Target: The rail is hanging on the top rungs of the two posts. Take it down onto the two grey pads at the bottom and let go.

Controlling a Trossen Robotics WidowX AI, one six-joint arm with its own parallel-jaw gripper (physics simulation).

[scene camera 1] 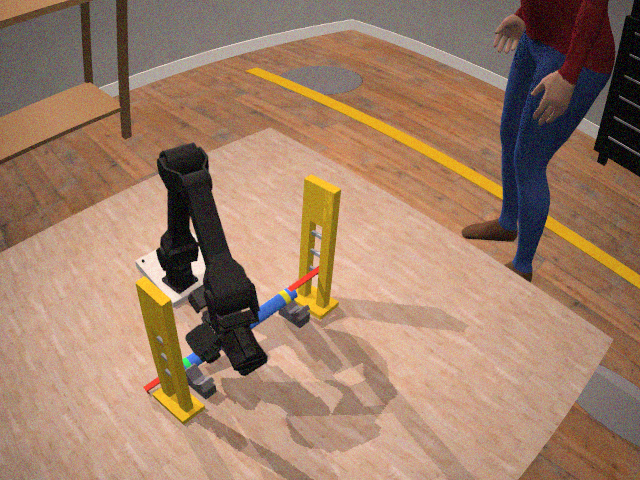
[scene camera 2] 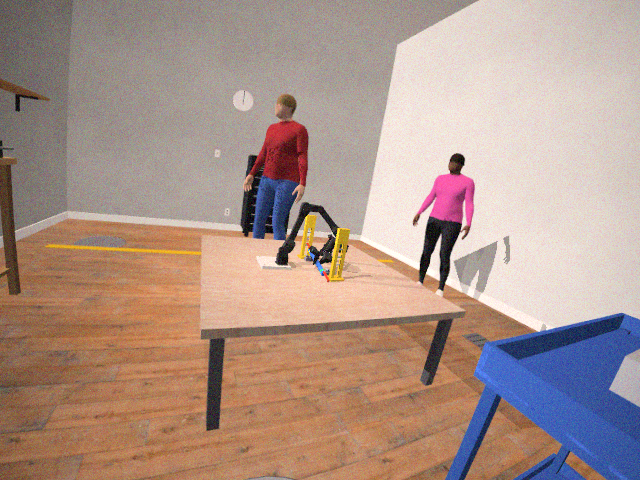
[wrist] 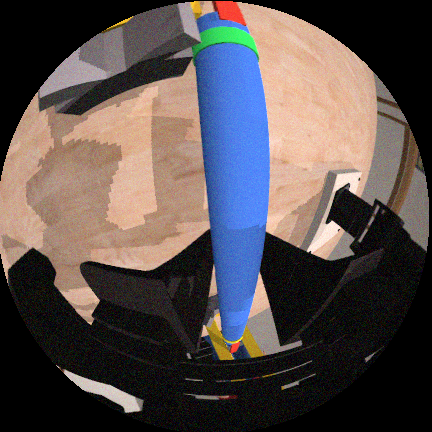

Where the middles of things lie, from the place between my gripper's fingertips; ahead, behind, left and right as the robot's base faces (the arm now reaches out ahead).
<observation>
The blue rail (wrist: 232, 112) lies 30 mm above my hand, 10 mm to the left of it and 10 mm ahead of it.
</observation>
